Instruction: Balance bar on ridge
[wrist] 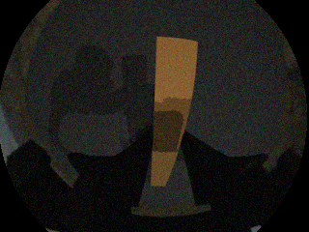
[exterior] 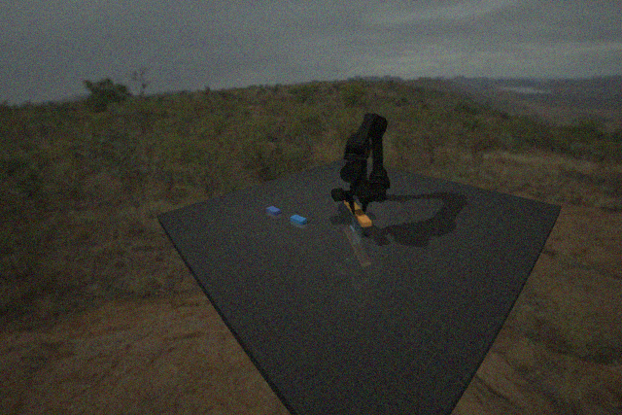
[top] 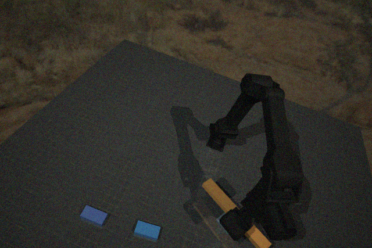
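The orange bar lies 2 cm to the right of my gripper tip and 1 cm behind it.
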